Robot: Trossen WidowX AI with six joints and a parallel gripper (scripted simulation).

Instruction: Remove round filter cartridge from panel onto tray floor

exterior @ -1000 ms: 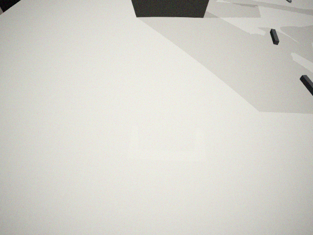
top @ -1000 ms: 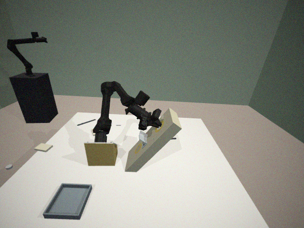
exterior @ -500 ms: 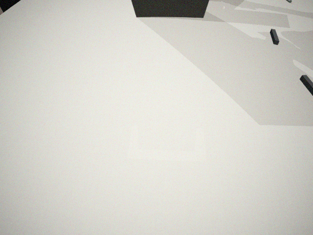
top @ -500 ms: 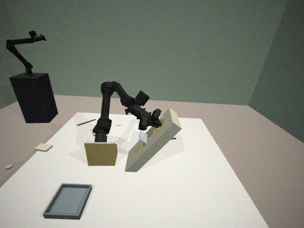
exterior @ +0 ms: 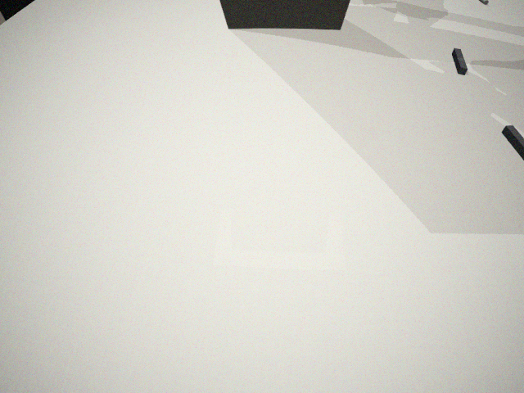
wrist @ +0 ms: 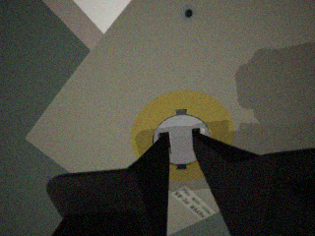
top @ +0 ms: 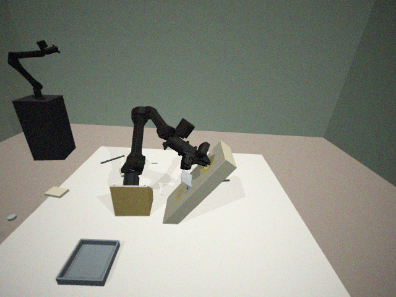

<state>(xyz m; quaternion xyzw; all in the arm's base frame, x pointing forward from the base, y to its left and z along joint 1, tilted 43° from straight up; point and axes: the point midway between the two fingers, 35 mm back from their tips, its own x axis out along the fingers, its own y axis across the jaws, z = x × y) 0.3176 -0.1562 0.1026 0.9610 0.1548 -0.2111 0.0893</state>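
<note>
Right now my gripper tip is 1 cm short of the white round filter cartridge and 1 cm above it. Round my gripper tip: small grey flap: 9 cm behind, 1 cm to the left, 10 cm below; then tray: 46 cm behind, 22 cm to the right, 26 cm below.
</note>
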